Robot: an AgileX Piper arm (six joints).
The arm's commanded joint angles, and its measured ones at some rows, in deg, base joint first. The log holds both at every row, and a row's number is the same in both.
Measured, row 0:
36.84 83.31 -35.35 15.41 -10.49 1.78
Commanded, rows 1 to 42:
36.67 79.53 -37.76 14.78 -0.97 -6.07
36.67 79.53 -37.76 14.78 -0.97 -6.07
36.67 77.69 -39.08 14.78 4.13 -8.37
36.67 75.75 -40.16 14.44 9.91 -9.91
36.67 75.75 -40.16 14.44 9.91 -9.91
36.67 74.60 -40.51 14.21 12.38 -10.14
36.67 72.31 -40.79 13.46 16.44 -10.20
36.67 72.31 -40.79 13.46 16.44 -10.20
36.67 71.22 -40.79 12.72 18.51 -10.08
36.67 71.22 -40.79 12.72 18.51 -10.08
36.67 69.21 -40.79 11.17 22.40 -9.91
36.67 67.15 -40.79 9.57 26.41 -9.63
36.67 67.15 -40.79 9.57 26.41 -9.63
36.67 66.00 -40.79 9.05 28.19 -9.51
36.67 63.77 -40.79 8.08 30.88 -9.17
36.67 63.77 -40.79 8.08 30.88 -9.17
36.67 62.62 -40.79 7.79 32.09 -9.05
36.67 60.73 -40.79 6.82 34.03 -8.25
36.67 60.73 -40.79 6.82 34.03 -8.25
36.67 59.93 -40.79 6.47 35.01 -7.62
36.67 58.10 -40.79 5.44 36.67 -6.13
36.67 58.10 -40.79 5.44 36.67 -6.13
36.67 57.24 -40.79 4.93 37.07 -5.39
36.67 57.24 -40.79 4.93 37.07 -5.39
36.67 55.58 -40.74 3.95 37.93 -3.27
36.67 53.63 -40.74 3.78 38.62 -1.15
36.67 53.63 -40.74 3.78 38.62 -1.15
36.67 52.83 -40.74 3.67 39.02 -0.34
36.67 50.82 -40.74 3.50 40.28 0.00
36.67 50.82 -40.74 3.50 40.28 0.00
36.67 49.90 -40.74 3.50 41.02 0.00
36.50 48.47 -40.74 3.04 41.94 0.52
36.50 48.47 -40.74 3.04 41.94 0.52
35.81 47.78 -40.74 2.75 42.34 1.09
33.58 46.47 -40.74 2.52 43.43 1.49
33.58 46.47 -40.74 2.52 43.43 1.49
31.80 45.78 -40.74 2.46 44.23 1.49
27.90 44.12 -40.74 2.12 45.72 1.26
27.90 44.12 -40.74 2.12 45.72 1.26
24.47 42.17 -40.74 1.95 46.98 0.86
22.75 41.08 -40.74 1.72 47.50 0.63
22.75 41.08 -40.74 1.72 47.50 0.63
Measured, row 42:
27.27 43.95 -40.34 2.41 45.38 0.57
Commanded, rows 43 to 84:
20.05 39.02 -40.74 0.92 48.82 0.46
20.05 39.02 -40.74 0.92 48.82 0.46
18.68 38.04 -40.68 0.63 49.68 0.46
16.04 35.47 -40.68 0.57 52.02 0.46
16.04 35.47 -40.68 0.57 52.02 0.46
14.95 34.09 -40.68 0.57 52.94 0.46
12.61 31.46 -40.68 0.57 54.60 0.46
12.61 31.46 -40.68 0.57 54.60 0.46
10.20 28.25 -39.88 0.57 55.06 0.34
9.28 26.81 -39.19 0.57 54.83 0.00
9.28 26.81 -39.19 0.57 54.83 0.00
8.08 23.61 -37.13 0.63 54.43 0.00
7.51 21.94 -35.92 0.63 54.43 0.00
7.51 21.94 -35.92 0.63 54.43 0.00
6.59 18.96 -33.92 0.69 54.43 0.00
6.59 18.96 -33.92 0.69 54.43 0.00
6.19 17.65 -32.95 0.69 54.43 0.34
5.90 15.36 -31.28 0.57 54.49 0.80
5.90 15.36 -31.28 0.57 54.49 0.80
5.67 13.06 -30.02 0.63 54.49 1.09
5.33 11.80 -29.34 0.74 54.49 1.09
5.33 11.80 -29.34 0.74 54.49 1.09
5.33 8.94 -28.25 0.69 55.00 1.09
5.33 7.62 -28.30 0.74 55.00 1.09
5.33 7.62 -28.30 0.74 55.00 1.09
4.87 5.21 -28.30 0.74 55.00 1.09
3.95 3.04 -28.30 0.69 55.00 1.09
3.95 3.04 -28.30 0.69 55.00 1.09
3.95 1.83 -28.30 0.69 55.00 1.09
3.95 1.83 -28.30 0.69 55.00 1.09
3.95 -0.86 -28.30 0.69 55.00 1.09
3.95 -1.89 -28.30 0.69 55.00 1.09
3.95 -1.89 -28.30 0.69 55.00 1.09
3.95 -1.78 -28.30 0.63 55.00 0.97
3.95 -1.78 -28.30 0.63 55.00 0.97
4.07 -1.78 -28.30 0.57 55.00 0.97
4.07 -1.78 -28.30 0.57 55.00 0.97
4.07 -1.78 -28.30 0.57 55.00 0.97
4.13 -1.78 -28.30 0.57 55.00 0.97
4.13 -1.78 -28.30 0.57 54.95 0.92
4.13 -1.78 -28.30 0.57 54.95 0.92
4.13 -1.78 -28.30 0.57 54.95 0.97
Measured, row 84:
4.18 -0.29 -28.36 0.69 55.29 0.57
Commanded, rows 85 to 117:
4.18 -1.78 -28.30 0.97 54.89 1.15
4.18 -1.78 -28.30 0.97 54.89 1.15
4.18 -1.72 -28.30 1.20 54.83 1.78
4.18 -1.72 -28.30 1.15 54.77 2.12
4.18 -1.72 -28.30 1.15 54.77 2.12
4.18 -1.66 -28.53 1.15 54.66 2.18
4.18 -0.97 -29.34 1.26 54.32 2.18
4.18 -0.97 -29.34 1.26 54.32 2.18
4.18 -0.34 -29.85 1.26 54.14 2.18
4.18 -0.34 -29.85 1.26 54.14 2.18
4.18 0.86 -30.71 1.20 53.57 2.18
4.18 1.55 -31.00 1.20 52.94 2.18
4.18 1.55 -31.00 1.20 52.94 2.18
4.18 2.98 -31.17 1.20 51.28 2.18
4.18 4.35 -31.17 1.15 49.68 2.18
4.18 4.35 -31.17 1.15 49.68 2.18
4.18 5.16 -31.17 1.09 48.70 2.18
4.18 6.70 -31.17 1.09 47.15 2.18
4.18 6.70 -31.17 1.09 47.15 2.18
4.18 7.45 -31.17 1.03 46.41 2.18
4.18 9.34 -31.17 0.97 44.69 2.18
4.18 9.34 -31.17 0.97 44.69 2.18
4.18 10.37 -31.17 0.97 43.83 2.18
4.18 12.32 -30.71 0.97 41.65 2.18
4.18 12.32 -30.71 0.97 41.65 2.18
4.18 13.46 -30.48 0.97 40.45 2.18
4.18 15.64 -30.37 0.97 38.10 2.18
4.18 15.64 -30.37 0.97 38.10 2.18
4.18 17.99 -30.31 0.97 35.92 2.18
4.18 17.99 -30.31 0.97 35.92 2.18
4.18 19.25 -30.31 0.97 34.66 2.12
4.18 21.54 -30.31 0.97 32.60 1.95
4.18 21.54 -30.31 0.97 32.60 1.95
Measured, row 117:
4.18 18.74 -30.65 1.15 36.27 1.66
